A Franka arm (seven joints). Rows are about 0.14 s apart.
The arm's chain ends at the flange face. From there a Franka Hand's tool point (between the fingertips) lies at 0.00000 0.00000 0.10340 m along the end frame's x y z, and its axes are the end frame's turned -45 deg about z.
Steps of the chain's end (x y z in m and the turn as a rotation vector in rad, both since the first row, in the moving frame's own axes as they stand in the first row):
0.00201, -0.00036, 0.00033, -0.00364, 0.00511, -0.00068
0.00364, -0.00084, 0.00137, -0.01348, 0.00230, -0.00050
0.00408, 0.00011, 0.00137, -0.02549, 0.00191, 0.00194
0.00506, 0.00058, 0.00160, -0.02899, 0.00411, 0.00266
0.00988, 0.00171, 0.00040, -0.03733, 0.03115, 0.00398
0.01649, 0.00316, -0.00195, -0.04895, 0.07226, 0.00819
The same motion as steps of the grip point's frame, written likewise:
0.00178, 0.00181, 0.00033, -0.00619, 0.00104, -0.00068
0.00235, 0.00313, 0.00136, -0.01116, -0.00791, -0.00050
0.00108, 0.00496, 0.00134, -0.01937, -0.01667, 0.00194
0.00135, 0.00641, 0.00156, -0.02341, -0.01759, 0.00266
0.00532, 0.01320, 0.00028, -0.04842, -0.00437, 0.00398
0.01109, 0.02275, -0.00234, -0.08571, 0.01648, 0.00819

